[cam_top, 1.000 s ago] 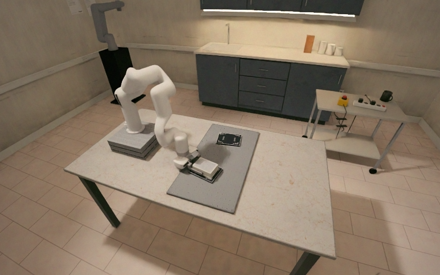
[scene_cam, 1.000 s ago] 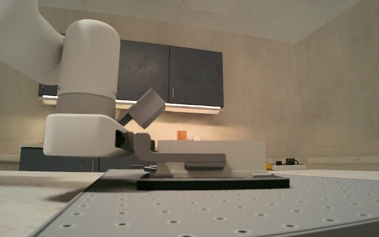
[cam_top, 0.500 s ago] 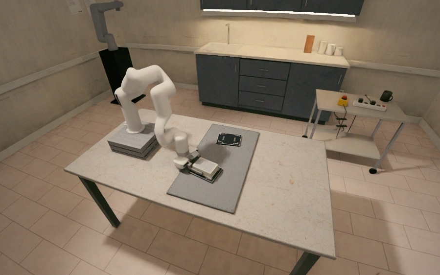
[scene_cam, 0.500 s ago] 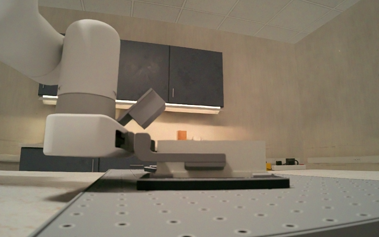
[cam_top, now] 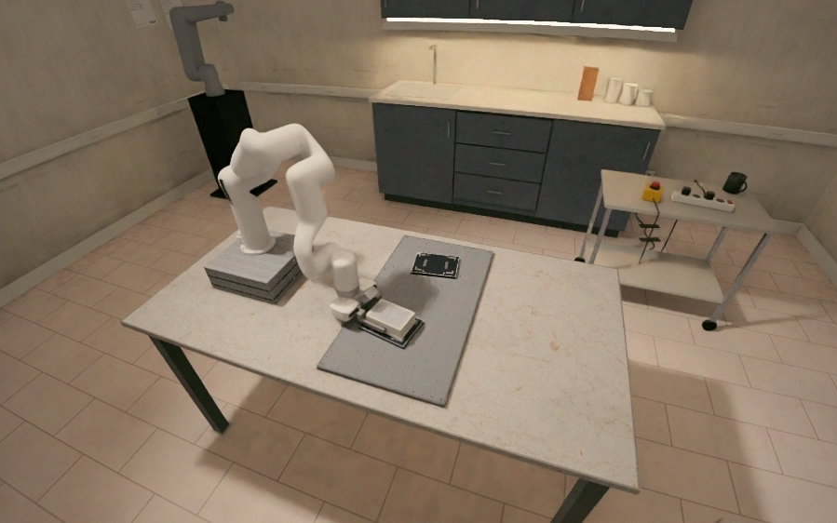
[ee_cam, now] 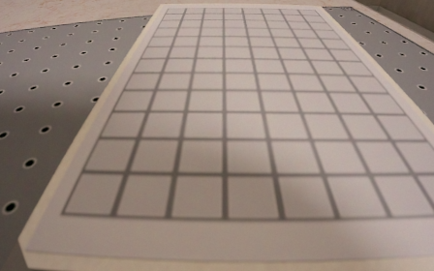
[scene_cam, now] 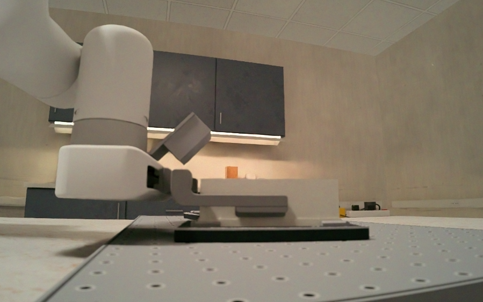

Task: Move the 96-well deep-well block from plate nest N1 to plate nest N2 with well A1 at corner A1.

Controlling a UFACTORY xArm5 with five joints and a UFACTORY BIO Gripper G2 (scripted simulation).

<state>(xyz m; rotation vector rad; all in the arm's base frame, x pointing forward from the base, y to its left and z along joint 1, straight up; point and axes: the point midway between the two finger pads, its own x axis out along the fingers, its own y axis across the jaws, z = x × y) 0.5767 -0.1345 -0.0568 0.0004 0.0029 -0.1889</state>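
Now: the black plate nest 10 mm ahead of my hand and 20 mm below it. From my hand the other things lie so: A1 mark 30 mm behind, 370 mm to the left, 20 mm below; white 96-well deep-well block 10 mm ahead.
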